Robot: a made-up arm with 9 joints.
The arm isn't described. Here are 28 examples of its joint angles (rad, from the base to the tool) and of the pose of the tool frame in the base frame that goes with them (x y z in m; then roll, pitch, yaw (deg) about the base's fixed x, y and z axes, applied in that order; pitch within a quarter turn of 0, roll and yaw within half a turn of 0).
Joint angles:
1: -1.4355 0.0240 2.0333 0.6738 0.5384 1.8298 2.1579 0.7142 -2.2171
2: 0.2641 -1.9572 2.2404 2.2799 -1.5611 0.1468 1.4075 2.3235 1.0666
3: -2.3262 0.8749 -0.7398 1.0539 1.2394 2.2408 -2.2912 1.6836 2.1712
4: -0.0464 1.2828 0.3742 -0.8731 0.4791 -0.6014 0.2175 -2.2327 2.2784
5: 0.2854 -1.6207 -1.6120 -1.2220 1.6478 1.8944 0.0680 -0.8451 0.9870
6: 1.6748 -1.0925 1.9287 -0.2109 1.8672 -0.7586 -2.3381 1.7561 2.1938
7: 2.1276 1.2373 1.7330 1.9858 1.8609 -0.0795 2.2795 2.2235 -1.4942
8: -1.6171 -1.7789 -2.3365 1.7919 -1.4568 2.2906 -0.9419 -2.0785 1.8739
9: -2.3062 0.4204 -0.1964 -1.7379 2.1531 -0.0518 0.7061 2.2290 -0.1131
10: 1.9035 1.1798 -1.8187 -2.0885 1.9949 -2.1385 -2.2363 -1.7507 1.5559
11: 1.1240 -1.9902 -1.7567 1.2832 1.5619 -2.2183 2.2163 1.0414 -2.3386
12: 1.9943 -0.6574 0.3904 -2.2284 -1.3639 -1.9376 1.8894 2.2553 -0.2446
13: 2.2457 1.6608 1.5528 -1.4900 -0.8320 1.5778 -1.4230 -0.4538 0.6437
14: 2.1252 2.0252 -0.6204 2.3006 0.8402 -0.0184 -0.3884 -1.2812 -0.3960
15: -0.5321 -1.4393 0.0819 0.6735 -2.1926 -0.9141 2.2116 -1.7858 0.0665
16: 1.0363 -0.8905 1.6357 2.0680 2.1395 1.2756 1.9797 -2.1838 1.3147
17: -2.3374 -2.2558 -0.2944 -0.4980 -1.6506 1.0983 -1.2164 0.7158 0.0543
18: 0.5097 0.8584 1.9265 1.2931 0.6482 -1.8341 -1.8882 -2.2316 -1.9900
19: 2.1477 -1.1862 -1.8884 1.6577 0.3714 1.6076 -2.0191 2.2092 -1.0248
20: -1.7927 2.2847 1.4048 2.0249 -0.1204 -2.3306 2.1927 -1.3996 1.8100
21: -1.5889 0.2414 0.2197 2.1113 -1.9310 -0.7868 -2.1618 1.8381 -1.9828
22: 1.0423 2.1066 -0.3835 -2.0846 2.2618 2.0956 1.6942 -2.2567 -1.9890
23: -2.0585 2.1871 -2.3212 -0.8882 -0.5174 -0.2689 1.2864 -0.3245 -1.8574
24: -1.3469 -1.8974 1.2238 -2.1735 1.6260 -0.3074 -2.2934 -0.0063 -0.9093
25: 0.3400 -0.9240 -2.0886 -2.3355 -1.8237 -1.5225 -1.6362 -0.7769 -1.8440
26: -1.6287 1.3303 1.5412 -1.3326 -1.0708 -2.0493 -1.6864 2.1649 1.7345
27: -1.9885 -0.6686 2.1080 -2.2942 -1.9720 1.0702 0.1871 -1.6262 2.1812
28: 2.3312 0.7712 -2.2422 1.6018 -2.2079 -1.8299 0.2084 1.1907 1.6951
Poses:
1: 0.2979 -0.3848 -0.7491 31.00 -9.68 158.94
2: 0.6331 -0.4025 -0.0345 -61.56 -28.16 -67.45
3: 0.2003 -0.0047 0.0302 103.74 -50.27 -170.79
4: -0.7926 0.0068 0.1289 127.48 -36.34 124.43
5: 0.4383 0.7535 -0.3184 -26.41 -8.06 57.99
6: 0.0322 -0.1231 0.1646 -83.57 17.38 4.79
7: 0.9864 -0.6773 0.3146 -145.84 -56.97 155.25
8: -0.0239 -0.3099 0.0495 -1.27 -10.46 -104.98
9: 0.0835 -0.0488 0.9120 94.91 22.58 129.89
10: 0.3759 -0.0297 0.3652 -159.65 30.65 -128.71
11: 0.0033 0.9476 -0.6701 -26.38 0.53 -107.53
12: 0.0897 -0.9041 -0.0044 -145.88 -36.89 18.18
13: -0.0998 0.1516 0.0190 71.27 10.68 85.04
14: 0.9304 0.7806 0.1665 51.85 45.16 -44.98
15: 0.3925 -0.0840 -0.5839 -72.33 26.11 -98.87
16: 0.1710 -0.2768 0.3197 38.21 38.82 -83.72
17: 0.3757 -0.2318 -0.0357 -36.11 -31.29 16.43
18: -0.0411 0.4123 0.4502 -106.94 -36.68 -137.23
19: 0.3913 0.3188 0.1922 143.82 29.14 -125.98
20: 0.7964 0.2874 0.0821 -104.40 -0.58 9.72
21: 0.3133 0.6325 -0.2349 -21.17 7.99 167.61
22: -0.0457 -0.1026 0.8275 -118.11 53.58 124.05
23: 1.1307 -0.6555 0.2871 72.13 25.16 154.44
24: -0.0592 0.2823 -0.0890 -65.85 -8.59 -174.32
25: 0.3422 0.1857 -0.0213 40.99 5.33 -59.14
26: 0.1118 -0.0322 0.3935 178.36 -2.91 114.78
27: -0.0904 -0.7144 0.1657 178.48 28.74 -166.32
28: -0.1331 -0.3581 0.4370 153.58 -41.08 -110.93
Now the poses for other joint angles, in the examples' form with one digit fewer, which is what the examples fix.
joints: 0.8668 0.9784 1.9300 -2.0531 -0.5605 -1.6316 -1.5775 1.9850 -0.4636
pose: 0.436 0.034 0.090 -44.1 65.2 109.7
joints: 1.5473 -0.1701 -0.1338 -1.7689 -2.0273 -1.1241 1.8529 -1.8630 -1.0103
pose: 0.814 -0.337 0.465 -157.0 47.5 125.8
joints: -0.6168 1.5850 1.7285 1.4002 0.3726 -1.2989 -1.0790 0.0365 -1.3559
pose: -0.171 0.263 0.246 -144.1 -37.2 27.1
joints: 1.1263 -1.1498 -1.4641 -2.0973 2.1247 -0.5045 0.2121 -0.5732 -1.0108
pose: 0.980 -0.291 0.387 77.2 -0.5 -164.7
